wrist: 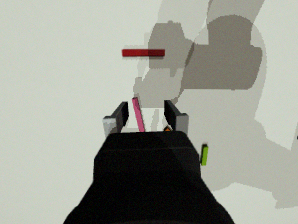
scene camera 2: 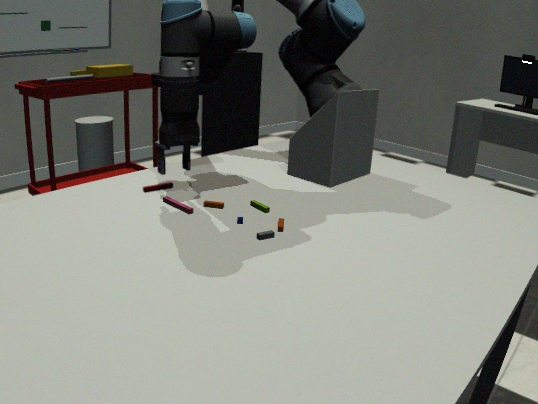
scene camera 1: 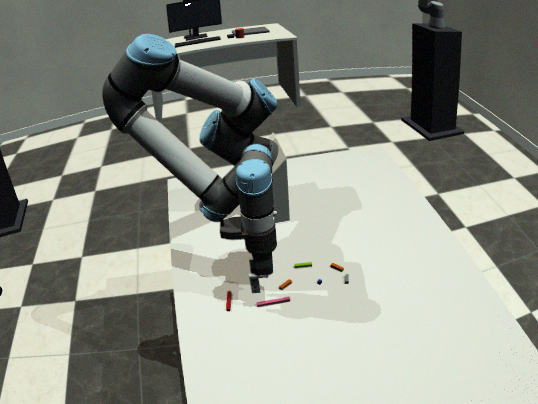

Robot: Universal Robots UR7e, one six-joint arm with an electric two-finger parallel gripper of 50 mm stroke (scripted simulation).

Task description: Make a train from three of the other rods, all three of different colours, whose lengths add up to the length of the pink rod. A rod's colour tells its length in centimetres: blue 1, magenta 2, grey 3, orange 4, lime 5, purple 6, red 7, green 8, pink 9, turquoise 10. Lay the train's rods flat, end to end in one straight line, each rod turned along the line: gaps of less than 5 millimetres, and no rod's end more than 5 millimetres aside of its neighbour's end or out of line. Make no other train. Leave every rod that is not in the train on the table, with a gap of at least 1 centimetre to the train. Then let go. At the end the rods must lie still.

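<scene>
My gripper [wrist: 146, 108], [scene camera 1: 256, 284], [scene camera 2: 174, 171]: visible.
</scene>
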